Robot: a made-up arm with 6 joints.
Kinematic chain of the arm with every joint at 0, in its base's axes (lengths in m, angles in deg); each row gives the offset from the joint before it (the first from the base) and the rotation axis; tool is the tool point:
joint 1: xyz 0 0 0.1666 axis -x
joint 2: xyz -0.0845 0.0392 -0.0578 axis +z
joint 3: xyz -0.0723 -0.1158 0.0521 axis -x
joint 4: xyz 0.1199 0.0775 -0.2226 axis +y
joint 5: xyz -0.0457 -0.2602 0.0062 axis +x
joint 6: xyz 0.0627 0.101 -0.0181 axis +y
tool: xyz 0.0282 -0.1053 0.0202
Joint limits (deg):
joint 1: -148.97..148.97
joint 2: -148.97..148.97
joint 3: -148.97..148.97
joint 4: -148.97..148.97
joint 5: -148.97..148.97
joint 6: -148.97..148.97
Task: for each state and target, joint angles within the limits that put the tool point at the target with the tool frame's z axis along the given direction. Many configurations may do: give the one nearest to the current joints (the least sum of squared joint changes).
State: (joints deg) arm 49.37 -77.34 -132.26 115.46 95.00 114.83
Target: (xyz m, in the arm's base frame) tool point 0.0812 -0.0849 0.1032 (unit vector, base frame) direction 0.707 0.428 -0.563
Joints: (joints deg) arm 71.69 -77.37 -98.56 121.58 104.51 96.07
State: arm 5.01 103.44 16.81 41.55 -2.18 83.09
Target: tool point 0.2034 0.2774 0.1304 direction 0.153 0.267 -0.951
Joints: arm -44.00 114.63 8.88 91.35 22.00 120.44
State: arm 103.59 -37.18 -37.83 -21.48 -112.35 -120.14
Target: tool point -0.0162 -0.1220 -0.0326 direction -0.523 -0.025 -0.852
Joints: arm 56.47 -29.85 -84.08 -34.82 -106.54 -118.23
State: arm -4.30 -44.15 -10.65 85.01 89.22 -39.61
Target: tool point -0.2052 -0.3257 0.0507 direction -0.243 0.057 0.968
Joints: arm 27.01 -33.09 -3.99 89.86 88.42 -66.69
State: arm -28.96 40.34 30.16 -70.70 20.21 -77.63
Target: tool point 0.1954 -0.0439 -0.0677 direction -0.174 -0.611 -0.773
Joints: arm -31.87 46.44 8.25 -52.03 50.74 -53.62
